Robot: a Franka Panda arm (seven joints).
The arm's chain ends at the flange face. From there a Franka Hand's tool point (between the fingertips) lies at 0.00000 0.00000 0.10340 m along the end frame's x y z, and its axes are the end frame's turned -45 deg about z.
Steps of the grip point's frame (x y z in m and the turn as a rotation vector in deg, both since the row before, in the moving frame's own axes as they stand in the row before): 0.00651, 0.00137, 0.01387, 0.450, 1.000, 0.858; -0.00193, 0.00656, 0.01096, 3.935, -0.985, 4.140; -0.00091, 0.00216, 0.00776, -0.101, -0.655, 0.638
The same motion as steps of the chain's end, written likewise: 0.00486, -0.00179, 0.01389, 1.025, 0.389, 0.858; 0.00941, 0.00999, 0.01122, 2.086, -3.479, 4.140; 0.00160, 0.00121, 0.00777, -0.535, -0.392, 0.638
